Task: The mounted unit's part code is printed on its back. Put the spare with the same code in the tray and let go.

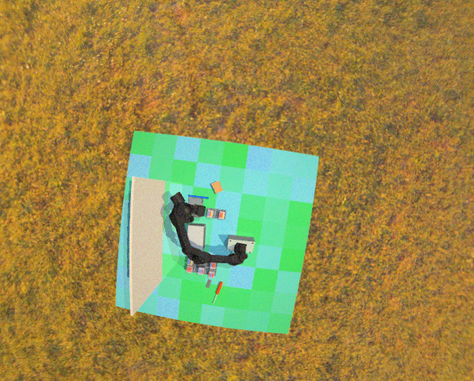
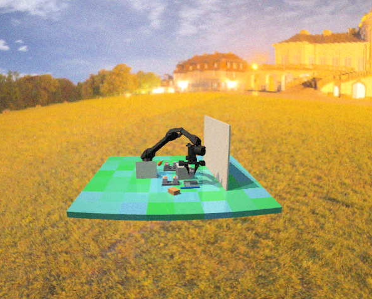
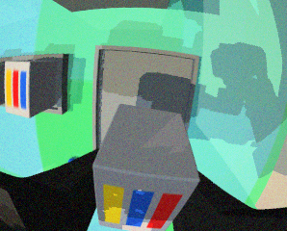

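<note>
Right now the tray is 7 cm below my gripper tip. Also, from my gripper tip: spare 3 cm above; beige wall panel 23 cm to the left, 18 cm ahead, 15 cm above; mounted unit 19 cm to the left, 7 cm behind, 3 cm below.
</note>
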